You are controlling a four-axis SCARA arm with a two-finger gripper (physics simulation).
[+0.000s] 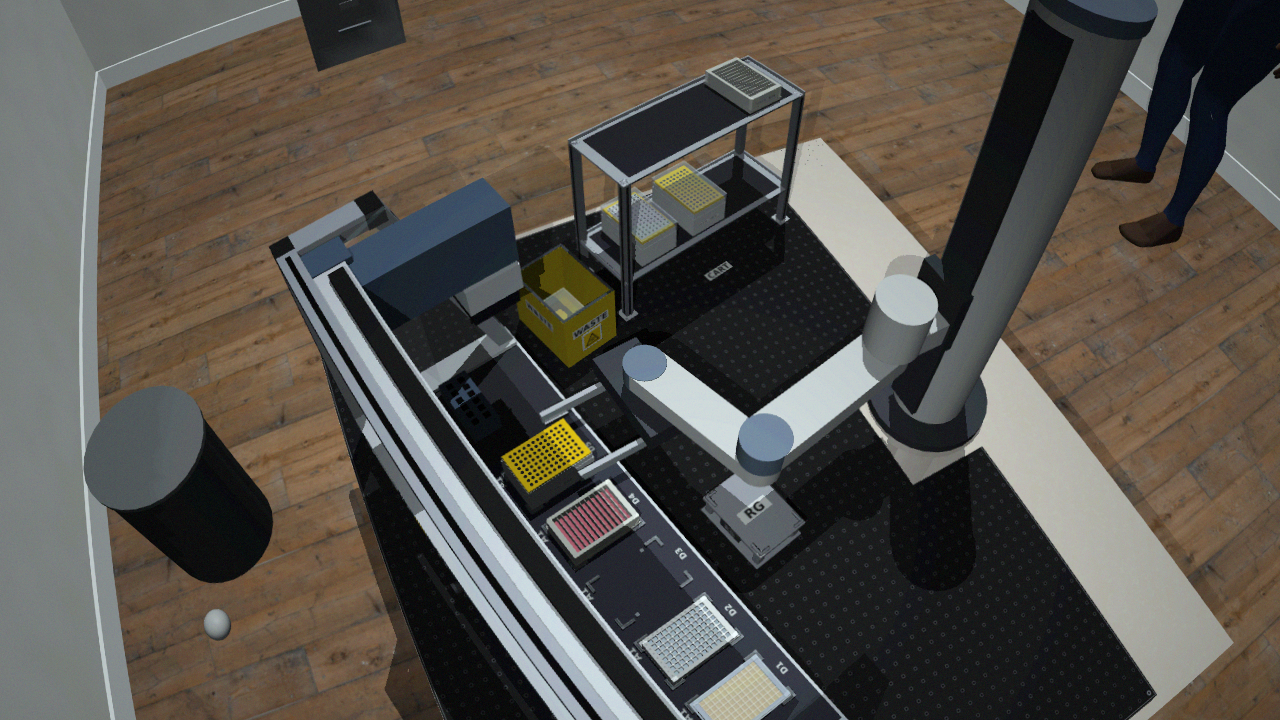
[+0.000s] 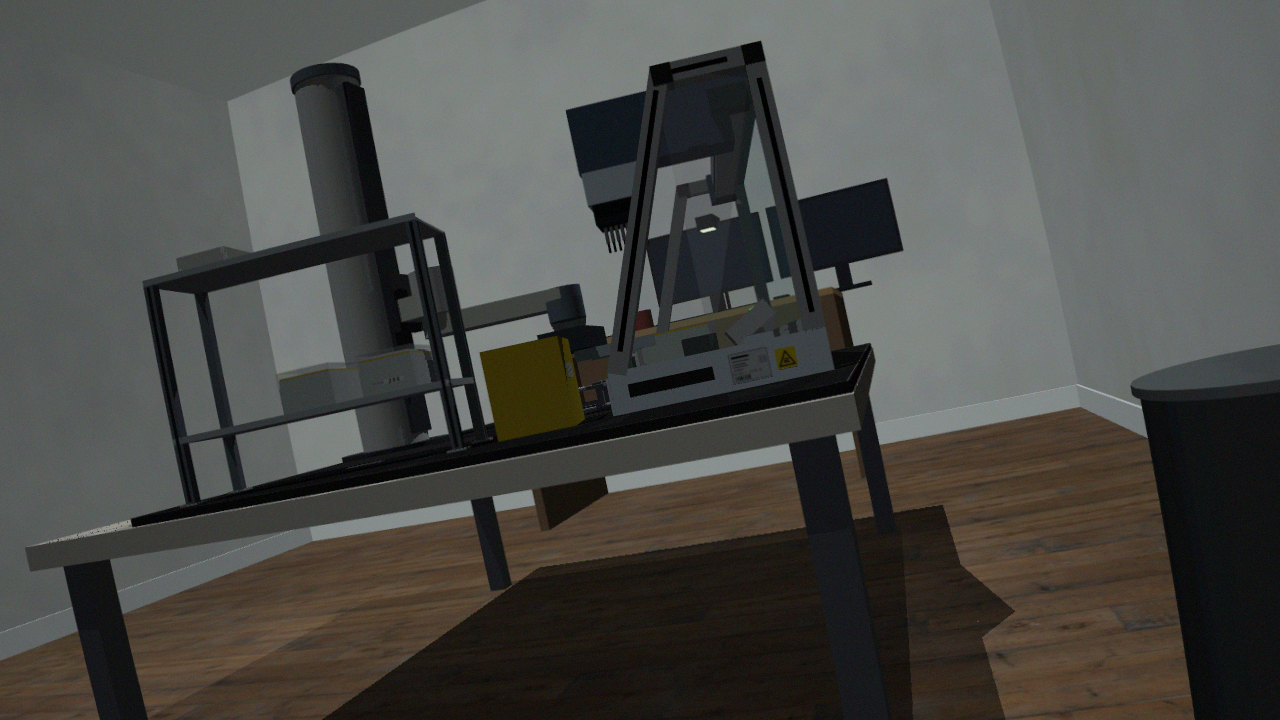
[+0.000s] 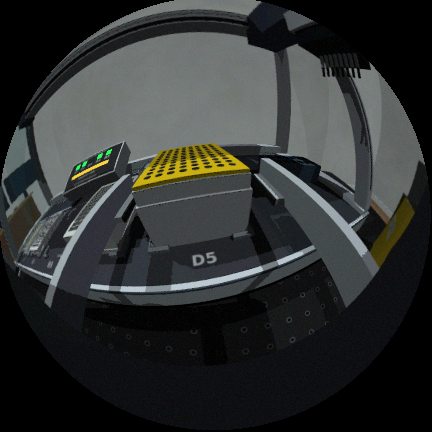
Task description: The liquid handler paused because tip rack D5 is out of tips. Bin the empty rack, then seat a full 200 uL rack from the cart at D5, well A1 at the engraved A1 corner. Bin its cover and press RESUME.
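Places are measured from the arm's base along level axes (x right, y ahead, z up), in centimetres.
Pixels of known places: gripper, fingertip midpoint: [image 1: 559,446] [image 2: 660,339] [image 3: 194,171]; arm's base at its link origin: [image 1: 926,397].
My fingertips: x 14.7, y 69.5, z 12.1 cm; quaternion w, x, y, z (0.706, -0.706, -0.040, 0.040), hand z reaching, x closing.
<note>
Ahead of a thing's pixels: the offset from my fingertips to its middle. "*": to the spot under its first point.
A tip rack with a yellow top and dark holes @(* dy +2.5, dx -1.0, dz +1.0 cm) [image 1: 547,454] [image 3: 195,172] sits upright at D5 on the deck; its holes look empty. My gripper [image 1: 562,445] [image 3: 194,171] is open, its two fingers on either side of this rack with gaps between. On the lower shelf of the cart [image 1: 625,250] [image 2: 171,394] stand a rack with pale tips @(dy -32.3, dx +37.3, dz +5.0 cm) [image 1: 642,234] and a yellow-topped rack @(dy -45.0, dx +40.3, dz +5.0 cm) [image 1: 689,201]. The yellow waste bin @(dy -13.4, dx +30.4, dz -4.0 cm) [image 1: 570,333] [image 2: 532,391] [image 3: 392,232] holds a pale item @(dy -13.4, dx +30.5, dz -9.0 cm) [image 1: 563,302]. The status screen @(* dy +10.8, dx -23.8, dz +0.8 cm) [image 3: 97,167] shows green marks and a yellow bar. The RESUME button cannot be made out.
A pink-striped rack @(dy +0.3, dx -13.2, dz -3.4 cm) [image 1: 592,519] stands at D4, beside D5. Plates stand at D2 @(dy -4.6, dx -37.5, dz -4.3 cm) [image 1: 689,638] and D1 @(dy -7.1, dx -49.6, dz -4.3 cm) [image 1: 742,694]. A dark blue rack @(* dy +10.6, dx +16.2, dz -1.5 cm) [image 1: 469,400] is on D5's other side. A grey rack @(dy -57.6, dx +43.3, dz +25.8 cm) [image 1: 742,82] lies on the cart's top. The pipetting head @(dy +3.1, dx +19.2, dz +20.8 cm) [image 2: 613,210] [image 3: 342,65] hangs above the deck.
</note>
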